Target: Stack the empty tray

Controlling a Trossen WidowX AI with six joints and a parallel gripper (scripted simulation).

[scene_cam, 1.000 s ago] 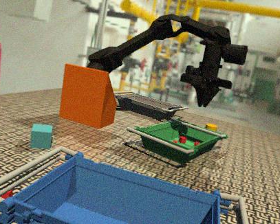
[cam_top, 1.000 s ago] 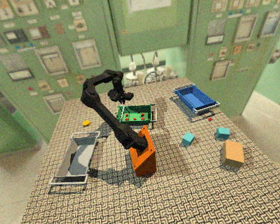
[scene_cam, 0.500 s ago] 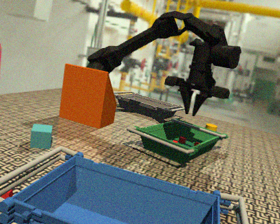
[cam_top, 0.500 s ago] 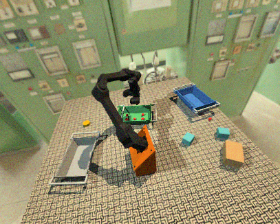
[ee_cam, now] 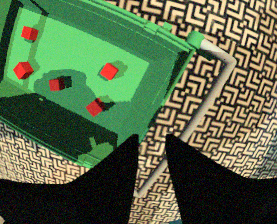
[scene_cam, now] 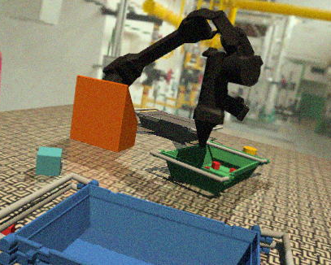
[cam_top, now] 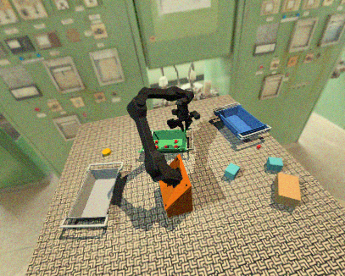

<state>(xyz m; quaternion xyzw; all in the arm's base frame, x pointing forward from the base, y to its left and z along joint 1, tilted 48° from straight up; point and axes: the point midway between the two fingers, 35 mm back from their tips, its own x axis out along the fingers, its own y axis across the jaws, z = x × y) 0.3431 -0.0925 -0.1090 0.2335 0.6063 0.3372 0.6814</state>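
My gripper tip is 520 mm to the right of the dark grey tray, 220 mm past it and 60 mm above it. From my gripper tip the other things lie so: orange box (480 mm behind, 320 mm to the right, 80 mm below); yellow piece (500 mm to the left, 100 mm below, 100 mm ahead).
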